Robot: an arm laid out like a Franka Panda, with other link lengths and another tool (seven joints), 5 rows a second.
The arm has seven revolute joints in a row. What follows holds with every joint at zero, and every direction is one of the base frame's.
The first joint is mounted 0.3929 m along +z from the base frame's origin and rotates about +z.
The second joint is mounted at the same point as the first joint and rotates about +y.
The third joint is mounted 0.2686 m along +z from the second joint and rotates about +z.
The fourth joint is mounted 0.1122 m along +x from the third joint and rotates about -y.
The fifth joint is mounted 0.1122 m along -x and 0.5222 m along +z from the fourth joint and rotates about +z.
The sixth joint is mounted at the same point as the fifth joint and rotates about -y.
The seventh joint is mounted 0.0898 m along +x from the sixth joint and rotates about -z.
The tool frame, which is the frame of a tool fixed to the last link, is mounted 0.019 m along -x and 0.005 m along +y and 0.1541 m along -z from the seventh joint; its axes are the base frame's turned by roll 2.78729, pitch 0 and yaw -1.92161 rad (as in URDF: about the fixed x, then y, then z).
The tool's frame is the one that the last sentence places.
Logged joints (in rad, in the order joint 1, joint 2, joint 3, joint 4, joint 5, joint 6, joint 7), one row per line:
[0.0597, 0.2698, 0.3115, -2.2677, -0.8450, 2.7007, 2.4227]
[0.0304, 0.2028, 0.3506, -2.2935, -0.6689, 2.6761, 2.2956]
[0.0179, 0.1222, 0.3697, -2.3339, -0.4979, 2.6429, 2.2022]
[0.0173, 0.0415, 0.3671, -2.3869, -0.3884, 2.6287, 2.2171]
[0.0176, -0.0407, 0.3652, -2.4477, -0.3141, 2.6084, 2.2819]
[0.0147, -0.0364, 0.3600, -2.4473, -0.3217, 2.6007, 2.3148]
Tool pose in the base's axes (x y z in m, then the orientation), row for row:
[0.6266, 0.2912, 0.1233, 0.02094, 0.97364, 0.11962, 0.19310]
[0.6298, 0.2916, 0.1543, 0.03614, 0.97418, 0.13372, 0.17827]
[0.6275, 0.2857, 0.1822, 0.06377, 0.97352, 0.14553, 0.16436]
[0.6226, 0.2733, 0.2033, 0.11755, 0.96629, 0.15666, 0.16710]
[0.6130, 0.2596, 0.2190, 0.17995, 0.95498, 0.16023, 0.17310]
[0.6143, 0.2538, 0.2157, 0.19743, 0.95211, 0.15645, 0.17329]
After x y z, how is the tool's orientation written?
As a quaternion, x y z w.
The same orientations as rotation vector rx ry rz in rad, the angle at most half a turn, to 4 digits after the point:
[0.0588, 2.7318, 0.3356]
[0.1022, 2.7554, 0.3782]
[0.1818, 2.7747, 0.4148]
[0.3345, 2.7499, 0.4458]
[0.5104, 2.7088, 0.4545]
[0.5599, 2.7003, 0.4437]

